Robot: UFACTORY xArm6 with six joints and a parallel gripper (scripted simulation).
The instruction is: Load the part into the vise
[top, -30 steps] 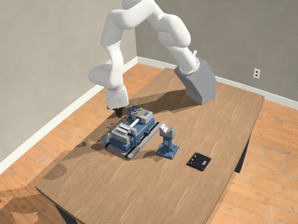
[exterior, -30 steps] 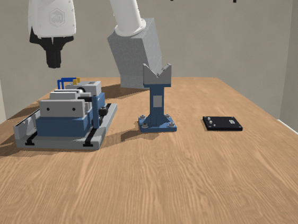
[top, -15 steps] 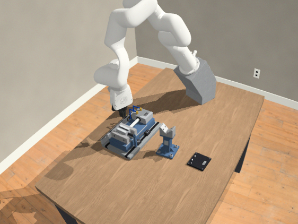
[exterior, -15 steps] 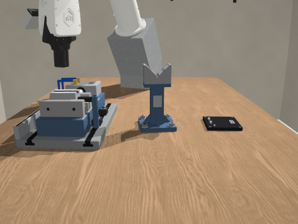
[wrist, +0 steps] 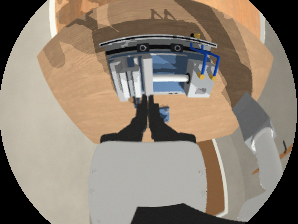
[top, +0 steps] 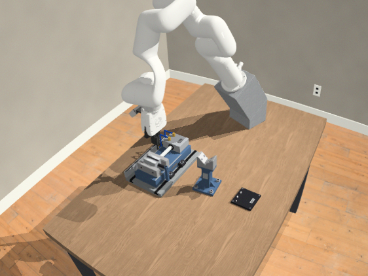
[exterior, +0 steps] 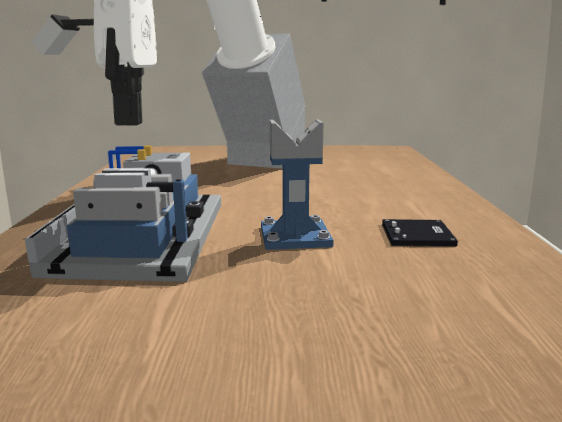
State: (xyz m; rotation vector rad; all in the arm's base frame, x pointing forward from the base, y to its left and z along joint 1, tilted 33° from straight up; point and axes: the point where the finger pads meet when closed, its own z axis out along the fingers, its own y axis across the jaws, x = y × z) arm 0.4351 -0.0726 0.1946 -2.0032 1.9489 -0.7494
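Right now my hand is 80 mm above the part and 40 mm short of it. From my hand the other things lie so: black stop rod 90 mm below, 50 mm to the left, 30 mm ahead; cylinder rod 110 mm below, 50 mm behind; moving jaw 110 mm below.
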